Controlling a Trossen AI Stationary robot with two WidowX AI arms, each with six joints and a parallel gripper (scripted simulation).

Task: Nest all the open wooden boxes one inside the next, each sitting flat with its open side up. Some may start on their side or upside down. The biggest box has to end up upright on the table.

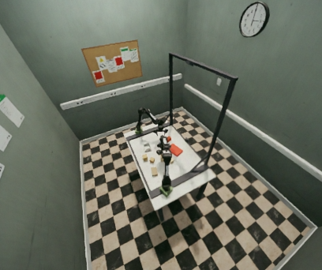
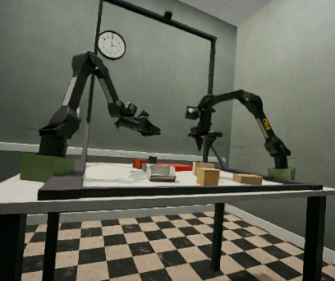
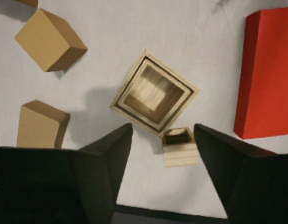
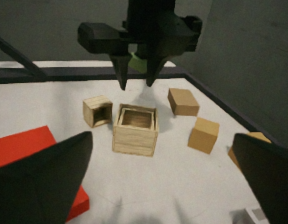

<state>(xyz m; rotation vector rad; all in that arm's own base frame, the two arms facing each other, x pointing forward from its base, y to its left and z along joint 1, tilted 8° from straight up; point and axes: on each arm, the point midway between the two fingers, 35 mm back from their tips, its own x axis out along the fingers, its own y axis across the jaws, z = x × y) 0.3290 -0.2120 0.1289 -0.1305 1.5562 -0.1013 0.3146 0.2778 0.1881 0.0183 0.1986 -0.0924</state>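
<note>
Right now the grey open box is 210 mm ahead of my right hand, 180 mm below it and 20 mm to the right of it. Round my right hand: flat red block 190 mm below, 180 mm to the left, 120 mm behind; grey block 190 mm below, 10 mm behind; flat brown box 360 mm to the left, 250 mm ahead, 190 mm below.
</note>
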